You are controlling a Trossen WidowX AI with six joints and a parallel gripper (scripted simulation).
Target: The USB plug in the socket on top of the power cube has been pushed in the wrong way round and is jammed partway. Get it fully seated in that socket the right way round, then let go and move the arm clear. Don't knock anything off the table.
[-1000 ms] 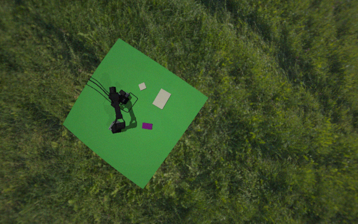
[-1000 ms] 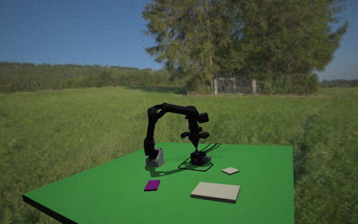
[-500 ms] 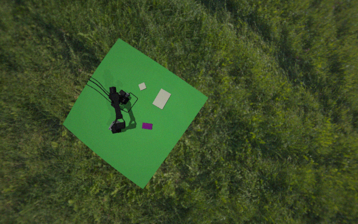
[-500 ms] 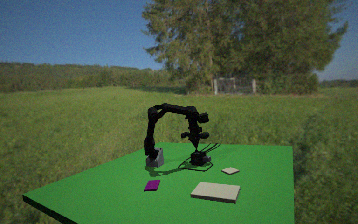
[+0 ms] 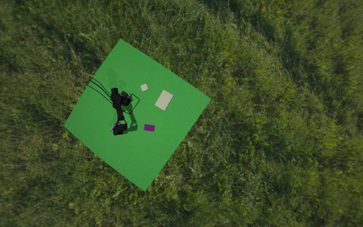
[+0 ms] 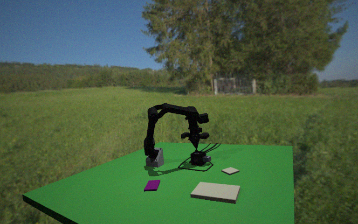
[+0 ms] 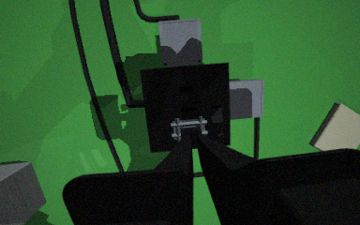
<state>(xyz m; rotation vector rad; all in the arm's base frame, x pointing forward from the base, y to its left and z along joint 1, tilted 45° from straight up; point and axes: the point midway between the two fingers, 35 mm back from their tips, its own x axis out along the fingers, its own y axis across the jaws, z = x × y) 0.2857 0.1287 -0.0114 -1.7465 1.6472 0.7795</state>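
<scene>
Now: the silver USB plug 20 mm below my gripper tip. From my gripper tip the other things lie so: purple flat block (80 mm behind, 370 mm to the right, 110 mm below); then beige tile (240 mm ahead, 60 mm to the right, 110 mm below); then beige slab (260 mm ahead, 320 mm to the right, 100 mm below).
</scene>
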